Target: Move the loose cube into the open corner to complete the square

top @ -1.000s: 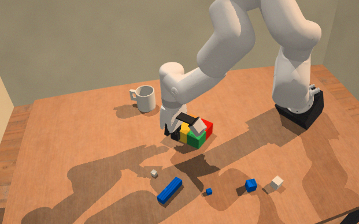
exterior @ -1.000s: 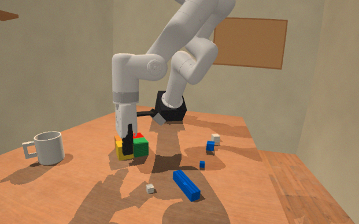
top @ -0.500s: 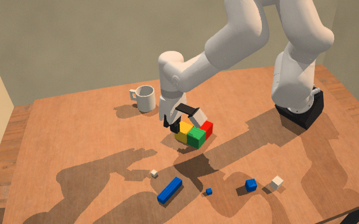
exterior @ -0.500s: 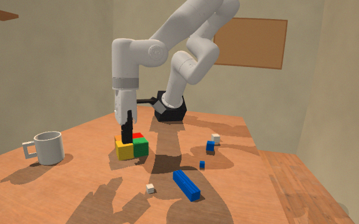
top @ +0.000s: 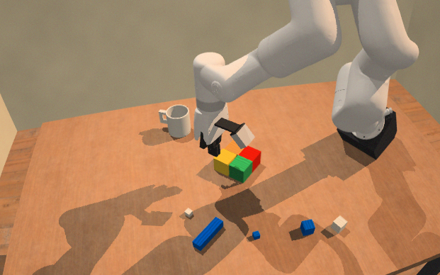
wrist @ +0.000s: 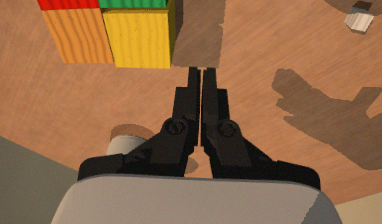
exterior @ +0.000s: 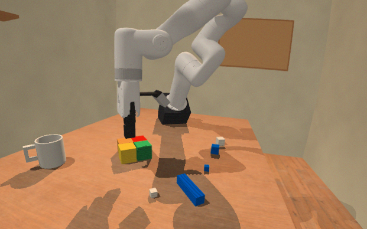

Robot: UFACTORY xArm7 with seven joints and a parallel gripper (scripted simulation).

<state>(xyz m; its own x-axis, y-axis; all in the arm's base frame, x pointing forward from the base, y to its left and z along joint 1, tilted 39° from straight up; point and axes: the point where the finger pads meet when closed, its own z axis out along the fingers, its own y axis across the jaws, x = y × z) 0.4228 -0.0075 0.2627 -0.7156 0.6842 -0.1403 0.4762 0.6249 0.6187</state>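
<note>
The yellow cube lies 100 mm below my hand, 40 mm to the right of it and 30 mm behind it. From my hand the other things lie so: red cube 100 mm below, 100 mm behind, 60 mm to the right; then green cube 100 mm below, 80 mm behind, 10 mm to the right; then orange cube 100 mm below, 80 mm to the right, 60 mm behind.
</note>
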